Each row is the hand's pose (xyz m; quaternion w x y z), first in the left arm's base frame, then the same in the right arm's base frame.
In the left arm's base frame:
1: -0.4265 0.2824 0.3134 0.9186 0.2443 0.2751 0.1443
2: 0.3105 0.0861 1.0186 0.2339 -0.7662 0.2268 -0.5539
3: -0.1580 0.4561 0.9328 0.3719 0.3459 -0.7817 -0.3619
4: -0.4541 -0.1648 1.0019 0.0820 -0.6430 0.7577 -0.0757
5: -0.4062 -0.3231 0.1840 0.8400 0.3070 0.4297 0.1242
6: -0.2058 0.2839 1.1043 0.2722 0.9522 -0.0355 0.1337
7: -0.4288 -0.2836 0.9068 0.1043 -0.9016 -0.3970 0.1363
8: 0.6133 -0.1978 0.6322 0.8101 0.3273 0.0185 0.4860
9: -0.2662 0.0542 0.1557 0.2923 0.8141 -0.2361 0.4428
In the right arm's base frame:
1: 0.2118 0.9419 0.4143 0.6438 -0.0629 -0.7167 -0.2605
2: -0.6750 1.4455 0.6116 0.1549 -0.2393 -0.1687 0.9436
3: -0.0872 1.5591 0.5392 0.5974 0.0505 0.7930 -0.1077
4: -0.2898 1.3539 -0.0892 0.4647 0.1959 0.4958 -0.7070
5: -0.1325 0.5517 0.0782 0.7394 0.0644 -0.6370 -0.2082
6: -0.2212 1.6362 0.3457 0.3052 0.1533 -0.6668 0.6624
7: -0.3476 1.2142 -0.1199 0.3729 0.6278 -0.2498 0.6359
8: -0.9266 0.9583 0.7565 0.5891 -0.4073 -0.6976 0.0211
9: 0.0137 0.6905 0.4277 0.2816 -0.2372 -0.6266 0.6869

